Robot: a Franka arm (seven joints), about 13 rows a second.
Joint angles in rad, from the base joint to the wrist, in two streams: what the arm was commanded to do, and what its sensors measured. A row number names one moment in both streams.
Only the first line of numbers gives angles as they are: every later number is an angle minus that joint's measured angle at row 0.
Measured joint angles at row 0:
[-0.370 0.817 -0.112 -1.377 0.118 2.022 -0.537]
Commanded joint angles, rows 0 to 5:
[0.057 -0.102 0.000 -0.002 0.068 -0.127 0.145]
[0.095 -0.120 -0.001 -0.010 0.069 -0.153 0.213]
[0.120 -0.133 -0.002 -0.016 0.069 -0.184 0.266]
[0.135 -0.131 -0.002 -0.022 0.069 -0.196 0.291]
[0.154 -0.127 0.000 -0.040 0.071 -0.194 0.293]
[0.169 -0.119 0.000 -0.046 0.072 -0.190 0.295]
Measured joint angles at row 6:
[0.150 -0.117 0.009 -0.002 0.042 -0.196 0.274]
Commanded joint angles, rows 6 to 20:
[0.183 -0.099 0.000 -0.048 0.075 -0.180 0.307]
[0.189 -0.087 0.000 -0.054 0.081 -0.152 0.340]
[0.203 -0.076 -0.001 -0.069 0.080 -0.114 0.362]
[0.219 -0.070 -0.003 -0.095 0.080 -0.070 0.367]
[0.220 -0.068 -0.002 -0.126 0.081 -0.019 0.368]
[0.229 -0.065 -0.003 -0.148 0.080 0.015 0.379]
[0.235 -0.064 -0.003 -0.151 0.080 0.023 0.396]
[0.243 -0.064 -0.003 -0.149 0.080 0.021 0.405]
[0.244 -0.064 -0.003 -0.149 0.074 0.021 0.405]
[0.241 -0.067 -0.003 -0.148 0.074 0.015 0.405]
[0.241 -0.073 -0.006 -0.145 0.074 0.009 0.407]
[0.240 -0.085 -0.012 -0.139 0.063 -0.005 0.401]
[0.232 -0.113 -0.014 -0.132 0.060 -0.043 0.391]
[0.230 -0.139 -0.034 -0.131 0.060 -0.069 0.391]
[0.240 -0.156 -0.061 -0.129 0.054 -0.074 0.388]
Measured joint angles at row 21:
[0.233 -0.090 -0.024 -0.119 0.042 -0.029 0.392]
